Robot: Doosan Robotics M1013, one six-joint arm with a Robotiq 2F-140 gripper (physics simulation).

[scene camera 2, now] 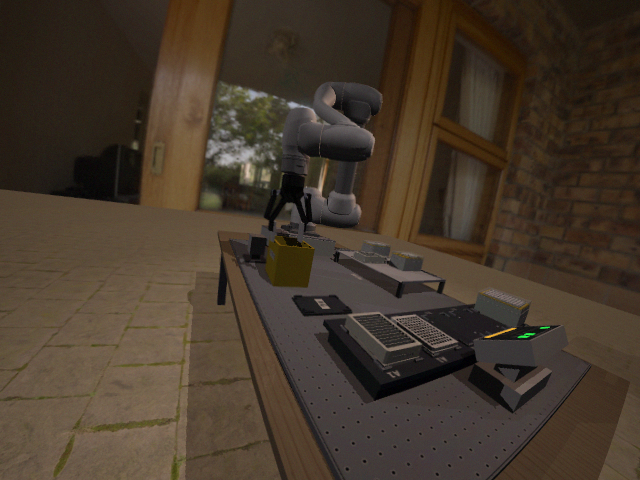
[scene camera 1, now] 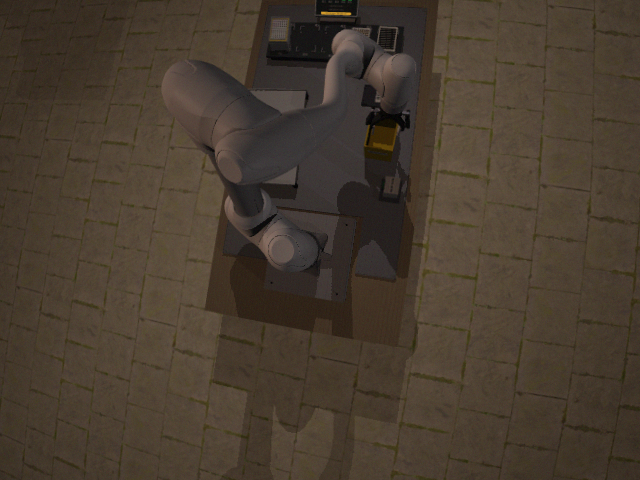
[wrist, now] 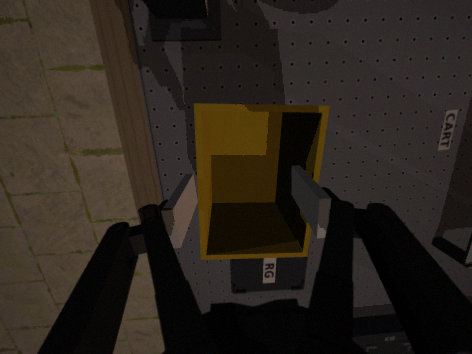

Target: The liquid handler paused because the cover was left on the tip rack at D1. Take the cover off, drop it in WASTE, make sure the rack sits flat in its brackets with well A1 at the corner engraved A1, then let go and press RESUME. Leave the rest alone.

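Frame: origin at the arm's base, x ahead, y left, z up, level; metres.
Seen in the pictures: gripper, fingertip midpoint: [scene camera 2: 286,241] [scene camera 1: 385,132] [wrist: 243,184].
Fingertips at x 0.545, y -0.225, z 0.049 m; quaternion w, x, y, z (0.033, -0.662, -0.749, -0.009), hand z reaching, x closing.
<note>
A point is followed by its place in that frame.
My gripper [scene camera 1: 386,124] {x 0.545, y -0.225, z 0.049 m} [scene camera 2: 285,230] {x 0.545, y -0.225, z 0.049 m} [wrist: 243,184] {x 0.545, y -0.225, z 0.049 m} is open and empty, pointing down above the yellow bin [scene camera 1: 379,152] {x 0.473, y -0.218, z 0.003 m} [scene camera 2: 290,266] {x 0.631, y -0.221, z -0.013 m} [wrist: 240,130] {x 0.506, y -0.220, z -0.077 m}. In the wrist view the fingertips flank the bin. I cannot make out a cover in it; part of its inside is in shadow. A light-grey rack [scene camera 1: 387,38] {x 1.017, y -0.139, z -0.013 m} [scene camera 2: 382,338] {x 1.039, y -0.159, z -0.007 m} with dark openings stands at the deck's outer corner, with no cover visible on it. It looks level in scene camera 2; the engraved labels are too small to read. The screen [scene camera 1: 336,7] {x 1.118, y 0.118, z 0.023 m} [scene camera 2: 521,338] {x 1.162, y 0.039, z 0.046 m} shows an orange bar and green marks. No RESUME button is recognizable.
A low white-topped rack [scene camera 2: 424,333] {x 1.014, y -0.023, z -0.025 m} stands beside the corner rack, and a taller box [scene camera 1: 279,29] {x 0.966, y 0.354, z 0.034 m} [scene camera 2: 502,305] {x 0.990, y 0.318, z 0.015 m} at the deck's other end. A black plate [scene camera 2: 312,305] {x 0.775, y -0.185, z -0.075 m} [wrist: 242,275] {x 0.776, y -0.204, z -0.075 m} lies beside the bin. A raised stand [scene camera 2: 382,272] {x 0.602, y 0.164, z -0.023 m} carries boxes. A small holder [scene camera 1: 391,187] {x 0.333, y -0.298, z 0.021 m} stands behind the bin.
</note>
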